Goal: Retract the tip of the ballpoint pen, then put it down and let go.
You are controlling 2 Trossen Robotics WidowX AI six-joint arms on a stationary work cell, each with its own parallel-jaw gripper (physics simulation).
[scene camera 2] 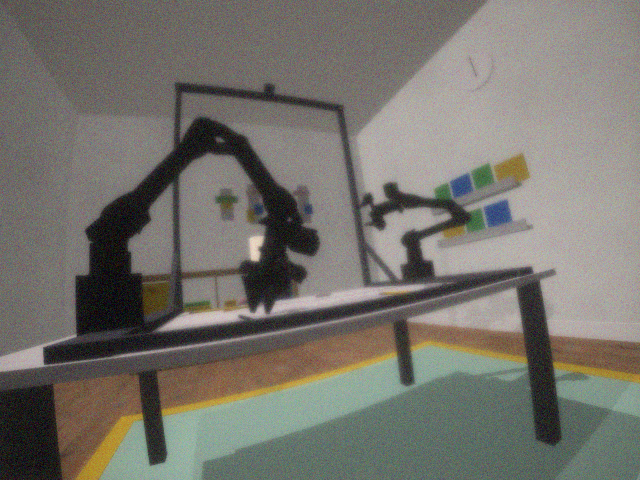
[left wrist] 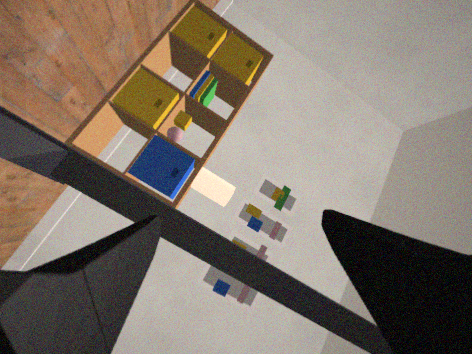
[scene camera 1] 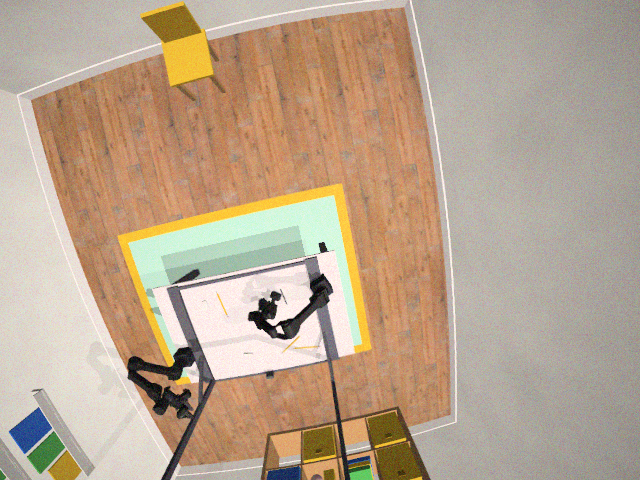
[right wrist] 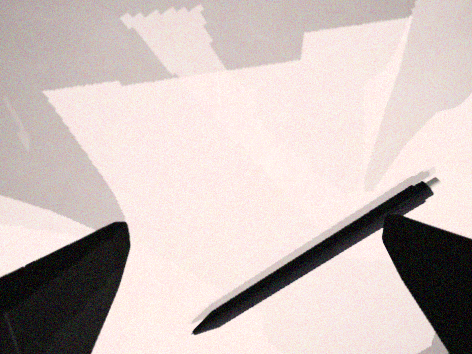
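Pixels of known places: left gripper, fingertip midpoint: (scene camera 2: 360, 217) (left wrist: 241, 220) (scene camera 1: 193, 414); right gripper, fingertip midpoint: (scene camera 2: 260, 313) (right wrist: 257, 230); left arm's base, link origin: (scene camera 1: 182, 361); right arm's base, link origin: (scene camera 1: 322, 290).
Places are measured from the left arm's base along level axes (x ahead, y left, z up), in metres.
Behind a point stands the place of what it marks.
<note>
A black ballpoint pen (scene camera 1: 283, 296) {x 0.761, y 0.304, z -0.080 m} (scene camera 2: 245, 316) {x 0.761, y 0.313, z -0.079 m} (right wrist: 315, 255) {x 0.757, y 0.305, z -0.082 m} lies on the white table (scene camera 1: 227, 359) {x 0.267, y -0.094, z -0.087 m}. In the right wrist view it lies diagonally, its pointed end at the lower left and a small grey button at the upper right end; no thin writing tip is visible at the pointed end. My right gripper (right wrist: 257, 230) {x 0.727, y 0.293, z -0.080 m} (scene camera 2: 260, 310) {x 0.727, y 0.293, z -0.080 m} (scene camera 1: 274, 298) {x 0.727, y 0.293, z -0.080 m} is open and empty, low over the table, with one finger near the pen's button end. My left gripper (left wrist: 241, 220) {x 0.136, y -0.190, z 0.261 m} (scene camera 1: 190, 406) {x 0.136, y -0.190, z 0.261 m} (scene camera 2: 368, 210) {x 0.136, y -0.190, z 0.261 m} is open and empty, raised away from the table.
Yellow sticks (scene camera 1: 222, 304) {x 0.360, y 0.322, z -0.083 m} (scene camera 1: 291, 344) {x 0.735, y -0.051, z -0.081 m} (scene camera 1: 307, 347) {x 0.836, y -0.097, z -0.080 m} and a small dark item (scene camera 1: 248, 353) {x 0.431, y -0.065, z -0.079 m} lie on the table. Dark rails (scene camera 1: 181, 320) {x 0.057, y 0.263, z -0.067 m} run along the table, and a tall frame (scene camera 2: 177, 206) {x 0.960, y -0.212, z 0.337 m} stands at it. A shelf unit (left wrist: 105, 162) stands beyond in the left wrist view.
</note>
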